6 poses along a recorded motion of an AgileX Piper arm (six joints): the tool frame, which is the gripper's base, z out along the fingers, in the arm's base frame.
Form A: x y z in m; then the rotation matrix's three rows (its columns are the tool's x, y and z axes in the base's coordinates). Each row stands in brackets.
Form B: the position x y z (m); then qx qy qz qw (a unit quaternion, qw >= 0). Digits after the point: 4 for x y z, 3 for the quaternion.
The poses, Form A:
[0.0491, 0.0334, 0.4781], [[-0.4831, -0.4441, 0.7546], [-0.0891, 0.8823, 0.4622], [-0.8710, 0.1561, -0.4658]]
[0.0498, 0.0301, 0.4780], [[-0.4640, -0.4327, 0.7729], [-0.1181, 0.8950, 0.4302], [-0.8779, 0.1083, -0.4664]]
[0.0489, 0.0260, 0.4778], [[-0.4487, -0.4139, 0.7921], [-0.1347, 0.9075, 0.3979], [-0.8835, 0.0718, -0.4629]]
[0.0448, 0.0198, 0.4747], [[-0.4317, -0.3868, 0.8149], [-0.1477, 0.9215, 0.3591], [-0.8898, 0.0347, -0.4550]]
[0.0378, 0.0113, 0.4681], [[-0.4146, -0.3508, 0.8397], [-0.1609, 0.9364, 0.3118], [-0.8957, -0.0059, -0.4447]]
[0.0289, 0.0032, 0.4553], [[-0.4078, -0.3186, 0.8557], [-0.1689, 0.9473, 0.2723], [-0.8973, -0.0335, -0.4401]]
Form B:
0.0491, 0.0334, 0.4781, -0.158, 0.841, 0.184, 0.483
0.0498, 0.0301, 0.4780, -0.164, 0.840, 0.160, 0.491
0.0489, 0.0260, 0.4778, -0.163, 0.840, 0.140, 0.499
0.0448, 0.0198, 0.4747, -0.159, 0.838, 0.118, 0.509
0.0378, 0.0113, 0.4681, -0.153, 0.836, 0.091, 0.519
0.0289, 0.0032, 0.4553, -0.146, 0.836, 0.071, 0.524

